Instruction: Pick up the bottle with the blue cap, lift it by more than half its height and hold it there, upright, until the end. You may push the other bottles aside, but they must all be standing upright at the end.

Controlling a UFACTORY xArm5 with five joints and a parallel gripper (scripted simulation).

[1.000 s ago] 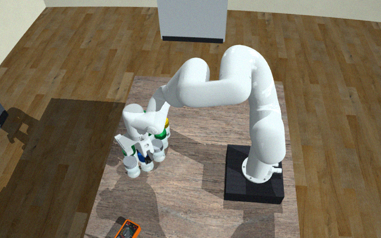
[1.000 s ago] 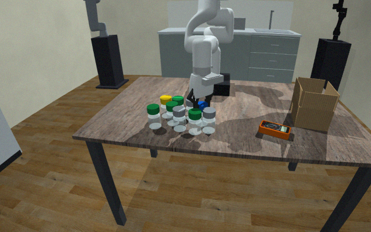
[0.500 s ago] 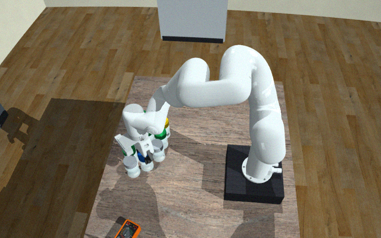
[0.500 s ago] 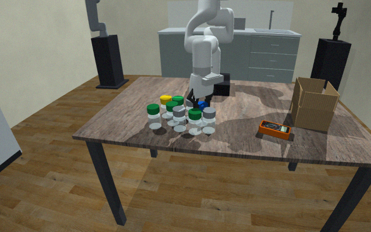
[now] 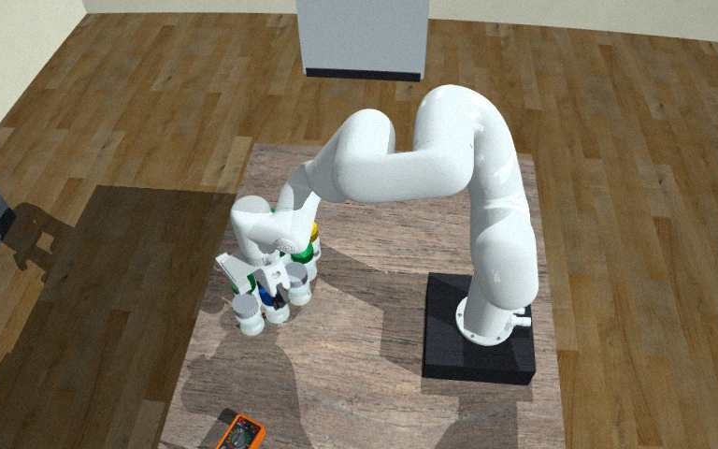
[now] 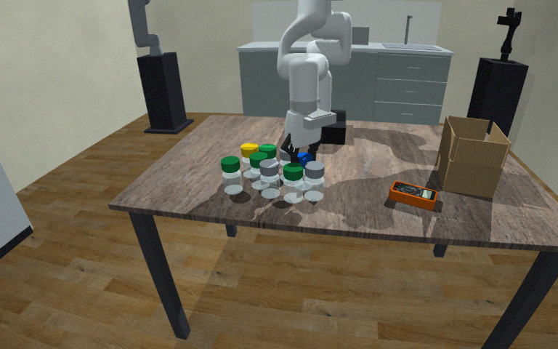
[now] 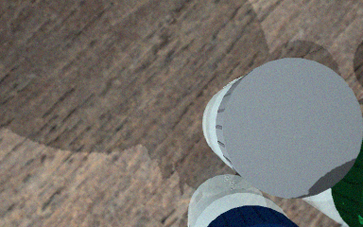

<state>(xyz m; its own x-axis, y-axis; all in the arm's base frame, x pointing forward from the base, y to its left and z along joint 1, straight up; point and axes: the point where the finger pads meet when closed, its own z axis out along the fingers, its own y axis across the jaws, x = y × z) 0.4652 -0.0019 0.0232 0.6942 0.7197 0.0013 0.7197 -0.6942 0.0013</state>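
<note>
The blue-capped bottle lies 5 cm below my hand. Also, from my hand: yellow-capped bottle: 18 cm to the right, 5 cm below, 4 cm behind; then orange multimeter: 32 cm to the left, 8 cm below, 2 cm ahead.
</note>
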